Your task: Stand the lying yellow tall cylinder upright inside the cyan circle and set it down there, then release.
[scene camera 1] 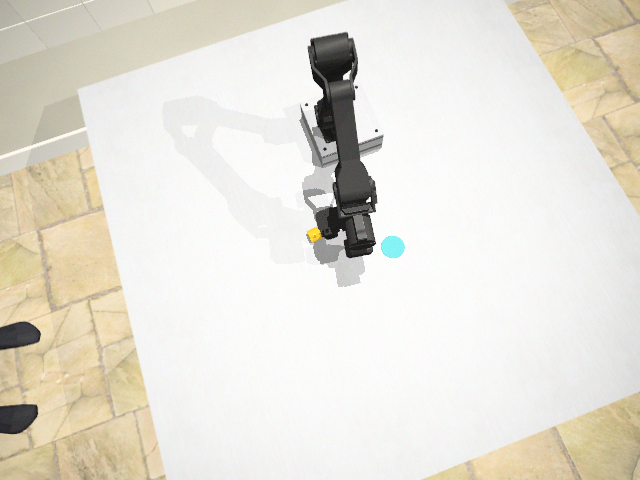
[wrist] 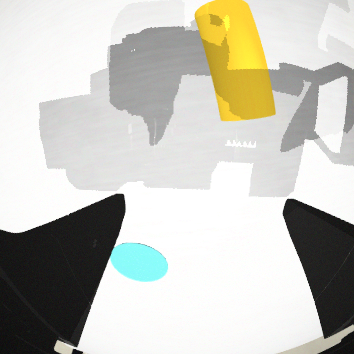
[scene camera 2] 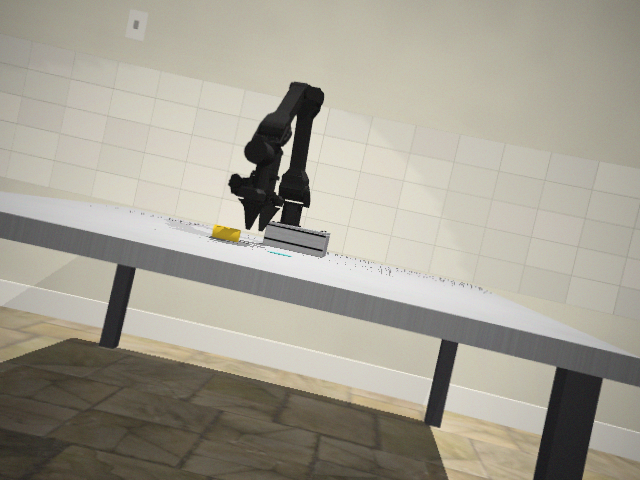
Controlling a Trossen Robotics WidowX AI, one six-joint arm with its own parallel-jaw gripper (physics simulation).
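Places are measured from the arm's base along level axes (x ahead, y left, z up), in millimetres.
Pixels of known places: gripper, fingertip midpoint: [wrist: 208, 204] [scene camera 2: 254, 230]; arm's base at its link origin: [scene camera 1: 333, 129] [scene camera 2: 289, 225].
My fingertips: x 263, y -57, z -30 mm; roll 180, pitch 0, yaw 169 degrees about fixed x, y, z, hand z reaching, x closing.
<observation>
For each thing: its top centre in the pictures, then the offset to it from my fingertips. "pt": a spot on its surface instead.
- yellow tall cylinder at its top centre: [wrist: 245, 53] [scene camera 1: 320, 229] [scene camera 2: 227, 227] 29 mm back, 73 mm right, 7 mm down
- cyan circle at a spot on its surface: [wrist: 139, 262] [scene camera 2: 279, 253] [scene camera 1: 391, 246] pt 70 mm ahead, 81 mm left, 39 mm down
The yellow tall cylinder [scene camera 1: 313, 235] [scene camera 2: 226, 233] [wrist: 242, 65] lies on its side on the table. In scene camera 1 the arm hides part of it. In the wrist view it is beyond the fingertips, partly in the arm's shadow. The cyan circle [scene camera 1: 392, 246] [scene camera 2: 279, 254] [wrist: 139, 262] lies flat on the table, right of the arm in scene camera 1 and beside the left finger in the wrist view. My gripper [scene camera 2: 255, 228] [wrist: 208, 204] is open and empty, pointing down a little above the table, between the cylinder and the robot base in scene camera 2.
The grey robot base [scene camera 1: 368, 119] [scene camera 2: 295, 239] stands behind the gripper on the white table [scene camera 1: 310, 361] [scene camera 2: 361, 310]. The arm's wrist section hangs between the cylinder and the circle in scene camera 1. The arm's shadows fall across the table around the cylinder.
</observation>
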